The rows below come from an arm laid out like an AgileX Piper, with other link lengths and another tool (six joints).
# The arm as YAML. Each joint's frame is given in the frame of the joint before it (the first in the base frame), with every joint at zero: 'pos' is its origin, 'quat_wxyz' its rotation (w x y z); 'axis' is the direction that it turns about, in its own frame. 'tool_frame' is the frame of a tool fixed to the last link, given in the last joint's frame.
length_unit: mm
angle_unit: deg
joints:
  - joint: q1
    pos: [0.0, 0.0, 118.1]
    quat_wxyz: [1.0, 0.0, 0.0, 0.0]
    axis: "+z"
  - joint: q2
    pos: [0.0, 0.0, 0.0]
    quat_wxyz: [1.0, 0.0, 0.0, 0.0]
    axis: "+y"
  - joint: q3
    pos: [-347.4, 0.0, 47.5]
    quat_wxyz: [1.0, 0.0, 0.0, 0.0]
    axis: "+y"
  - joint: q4
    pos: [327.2, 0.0, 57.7]
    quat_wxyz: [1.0, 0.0, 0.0, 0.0]
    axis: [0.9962, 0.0, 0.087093]
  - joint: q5
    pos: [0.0, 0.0, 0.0]
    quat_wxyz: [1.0, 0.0, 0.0, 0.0]
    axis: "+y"
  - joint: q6
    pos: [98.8, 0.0, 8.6]
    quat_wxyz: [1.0, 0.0, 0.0, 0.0]
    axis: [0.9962, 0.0, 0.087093]
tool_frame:
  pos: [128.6, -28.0, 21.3]
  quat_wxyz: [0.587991, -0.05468, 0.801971, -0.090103]
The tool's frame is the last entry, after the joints.
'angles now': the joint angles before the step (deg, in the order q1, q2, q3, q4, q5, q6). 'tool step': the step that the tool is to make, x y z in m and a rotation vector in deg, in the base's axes. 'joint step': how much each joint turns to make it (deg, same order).
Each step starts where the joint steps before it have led.
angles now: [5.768, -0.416, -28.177, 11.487, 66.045, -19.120]
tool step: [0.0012, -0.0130, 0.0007, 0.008, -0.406, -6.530]
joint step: [-6.573, -0.482, -0.002, 0.027, 0.084, -0.027]
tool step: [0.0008, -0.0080, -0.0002, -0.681, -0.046, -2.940]
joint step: [-2.407, -0.015, 0.052, -0.878, -0.117, 0.043]
